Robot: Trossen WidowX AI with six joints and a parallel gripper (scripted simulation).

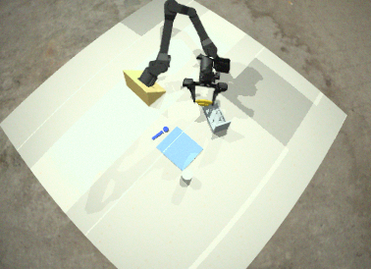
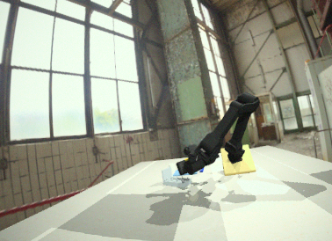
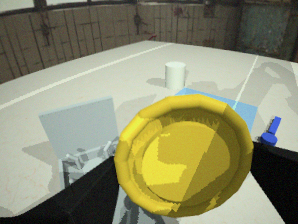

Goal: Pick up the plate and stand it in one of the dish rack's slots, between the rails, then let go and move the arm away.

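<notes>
Now: gripper tip 6 cm short of the grey dish rack, 6 cm above it and 2 cm to the right of it. Also, from my gripper tip: blue utensil (18 cm to the right, 9 cm behind, 8 cm below); then light blue mat (19 cm to the right, 8 cm below, 2 cm ahead); then yellow plate (1 cm to the left).
</notes>
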